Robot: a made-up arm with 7 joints.
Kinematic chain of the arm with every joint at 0, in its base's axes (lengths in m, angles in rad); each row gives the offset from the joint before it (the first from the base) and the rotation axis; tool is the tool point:
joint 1: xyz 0 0 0.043 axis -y
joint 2: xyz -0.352 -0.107 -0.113 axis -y
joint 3: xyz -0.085 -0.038 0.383 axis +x
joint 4: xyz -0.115 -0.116 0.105 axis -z
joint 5: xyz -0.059 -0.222 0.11 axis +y
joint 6: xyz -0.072 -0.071 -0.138 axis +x
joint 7: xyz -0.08 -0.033 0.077 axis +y
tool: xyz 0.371 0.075 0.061
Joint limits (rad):
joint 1: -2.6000..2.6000
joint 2: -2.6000..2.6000
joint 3: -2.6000..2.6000
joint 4: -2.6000..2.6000
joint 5: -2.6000..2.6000
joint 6: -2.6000..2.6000
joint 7: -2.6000..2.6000
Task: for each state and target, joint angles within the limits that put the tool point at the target. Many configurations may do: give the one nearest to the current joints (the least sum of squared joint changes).
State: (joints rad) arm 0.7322 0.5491 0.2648 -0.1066 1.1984 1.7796 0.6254
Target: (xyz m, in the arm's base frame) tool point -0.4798 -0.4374 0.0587
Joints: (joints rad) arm 0.3549 0.0832 0.3462 -0.5671 0.8387 1.8409 0.5889
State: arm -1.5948 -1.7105 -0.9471 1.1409 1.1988 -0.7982 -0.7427
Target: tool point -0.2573 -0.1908 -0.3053
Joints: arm -1.6718 -1.9970 -0.7427 1.1070 1.2010 -0.5437 -0.7648
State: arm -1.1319 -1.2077 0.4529 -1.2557 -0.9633 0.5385 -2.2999
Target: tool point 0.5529 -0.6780 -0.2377
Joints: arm -1.1980 -1.0930 -0.4475 -1.0550 -0.4112 0.3759 -1.9845
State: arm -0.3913 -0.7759 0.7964 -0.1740 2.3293 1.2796 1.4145
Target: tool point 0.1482 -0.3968 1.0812
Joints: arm -0.8185 -0.1691 0.1721 0.0524 2.1732 0.7283 1.7017
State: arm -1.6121 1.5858 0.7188 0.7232 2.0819 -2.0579 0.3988
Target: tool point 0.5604 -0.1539 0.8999
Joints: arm -2.5032 1.0455 0.7195 0.9041 1.6952 -1.7802 0.0086
